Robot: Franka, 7 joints.
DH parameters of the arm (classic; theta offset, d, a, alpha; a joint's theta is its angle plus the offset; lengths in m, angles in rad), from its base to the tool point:
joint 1: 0 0.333 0 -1.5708
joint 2: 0 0 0 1.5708
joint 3: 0 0.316 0.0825 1.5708
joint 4: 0 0 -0.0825 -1.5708
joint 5: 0 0.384 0 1.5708
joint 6: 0 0 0.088 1.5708
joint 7: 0 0.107 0 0
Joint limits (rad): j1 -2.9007..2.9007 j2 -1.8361..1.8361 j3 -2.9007..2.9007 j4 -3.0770..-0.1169 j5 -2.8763..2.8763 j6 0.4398..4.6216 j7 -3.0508..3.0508
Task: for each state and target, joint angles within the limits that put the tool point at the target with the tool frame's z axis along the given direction. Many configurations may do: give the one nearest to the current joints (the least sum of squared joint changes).
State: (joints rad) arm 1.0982 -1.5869 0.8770 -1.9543 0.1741 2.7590 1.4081
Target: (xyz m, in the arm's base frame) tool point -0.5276 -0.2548 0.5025 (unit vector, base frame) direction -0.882 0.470 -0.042
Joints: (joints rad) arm 1.7916 -1.3323 1.3773 -2.1522 0.2875 3.0190 1.4081
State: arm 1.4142 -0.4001 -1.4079 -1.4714 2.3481 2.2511 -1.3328
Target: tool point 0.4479 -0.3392 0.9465 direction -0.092 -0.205 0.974
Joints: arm 1.6364 -0.6789 -1.4063 -0.9759 2.5819 2.0611 -1.3328
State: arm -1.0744 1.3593 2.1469 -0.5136 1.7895 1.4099 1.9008
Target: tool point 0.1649 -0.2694 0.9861 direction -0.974 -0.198 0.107
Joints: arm -1.3359 1.1404 2.6623 -1.2530 1.7042 1.2271 1.9008
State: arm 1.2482 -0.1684 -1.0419 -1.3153 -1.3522 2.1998 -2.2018
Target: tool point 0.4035 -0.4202 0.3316 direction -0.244 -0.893 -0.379
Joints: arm 1.3219 -0.4996 -1.9271 -2.1248 -1.8498 1.7961 -2.2018
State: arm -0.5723 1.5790 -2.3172 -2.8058 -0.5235 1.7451 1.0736
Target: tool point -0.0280 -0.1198 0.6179 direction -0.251 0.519 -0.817
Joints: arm -0.3020 1.7448 -2.7189 -2.4557 -0.0285 1.1343 1.0736
